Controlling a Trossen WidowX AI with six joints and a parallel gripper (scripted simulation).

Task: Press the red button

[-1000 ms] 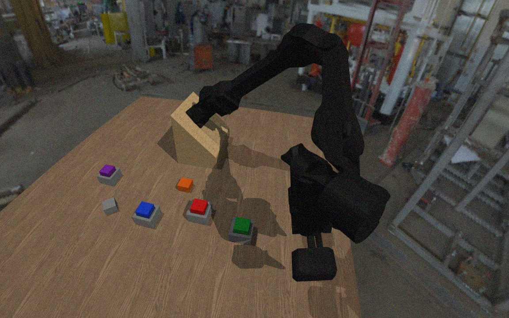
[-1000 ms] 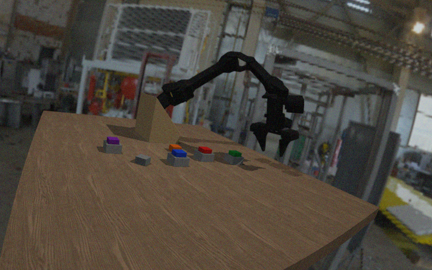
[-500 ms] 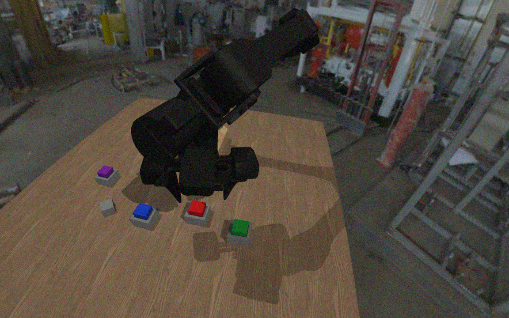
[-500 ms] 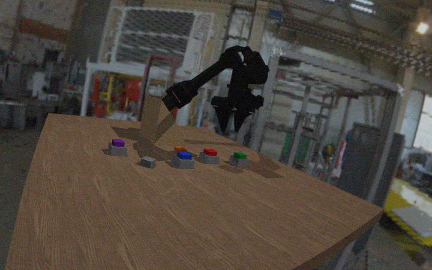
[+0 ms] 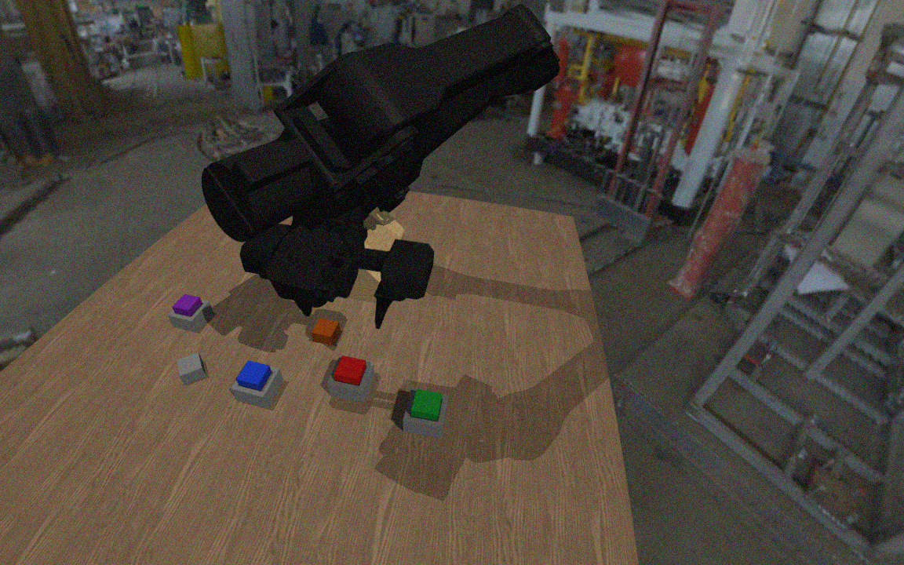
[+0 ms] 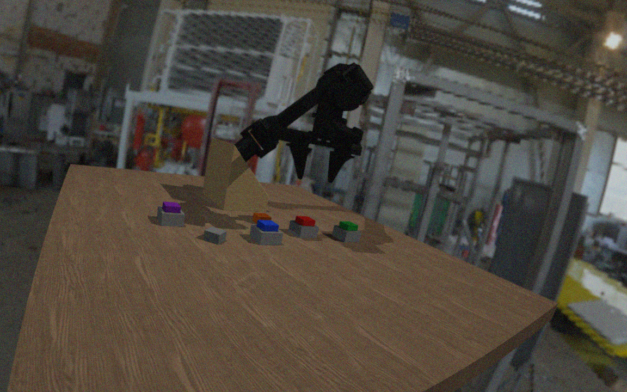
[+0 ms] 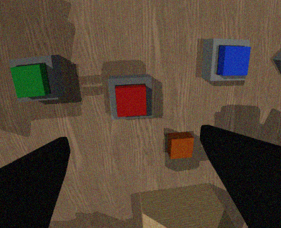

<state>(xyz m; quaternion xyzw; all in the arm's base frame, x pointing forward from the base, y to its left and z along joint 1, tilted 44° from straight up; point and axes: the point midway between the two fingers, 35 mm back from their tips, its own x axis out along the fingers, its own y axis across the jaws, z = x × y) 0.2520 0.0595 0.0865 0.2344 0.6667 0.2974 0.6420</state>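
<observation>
The red button lies 9 cm below my gripper tip. The rest, counted from my gripper tip: orange block (12 cm below, 8 cm behind, 7 cm to the right); green button (11 cm to the left, 9 cm below, 2 cm ahead); blue button (12 cm to the right, 9 cm below, 4 cm ahead).
</observation>
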